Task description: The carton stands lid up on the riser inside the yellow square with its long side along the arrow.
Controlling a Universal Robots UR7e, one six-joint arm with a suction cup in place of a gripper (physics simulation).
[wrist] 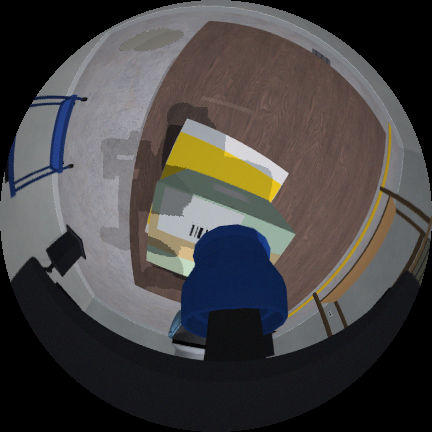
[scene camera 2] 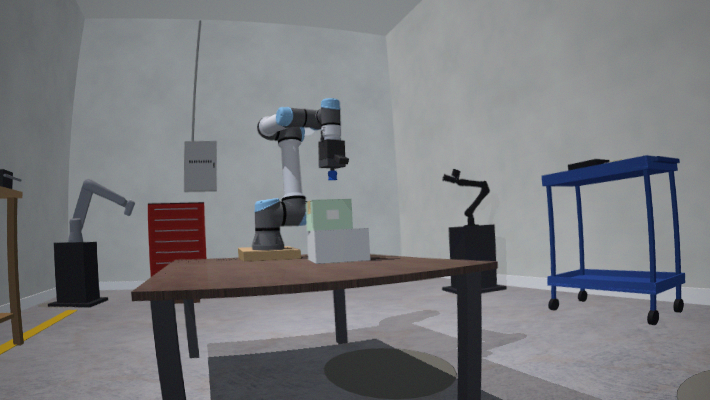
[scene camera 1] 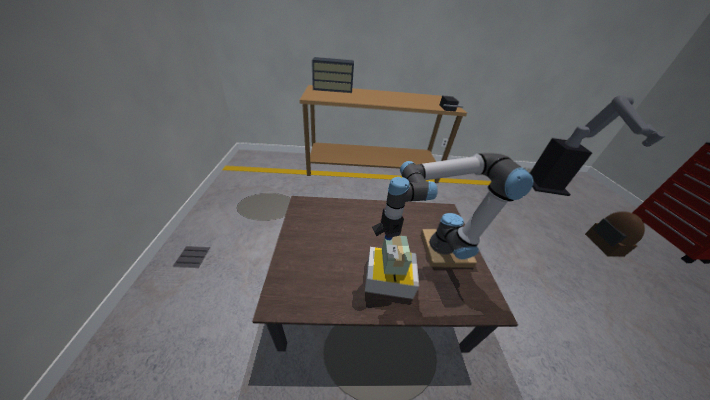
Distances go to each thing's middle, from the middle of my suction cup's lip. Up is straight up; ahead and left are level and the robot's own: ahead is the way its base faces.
Labels:
Now: the pale green carton (scene camera 2: 327, 214) 6 cm behind my suction cup, 1 cm to the right of it and 14 cm below it. From my suction cup the other things lie so: white riser (scene camera 2: 340, 245) (6 cm behind, 1 cm to the left, 26 cm below).

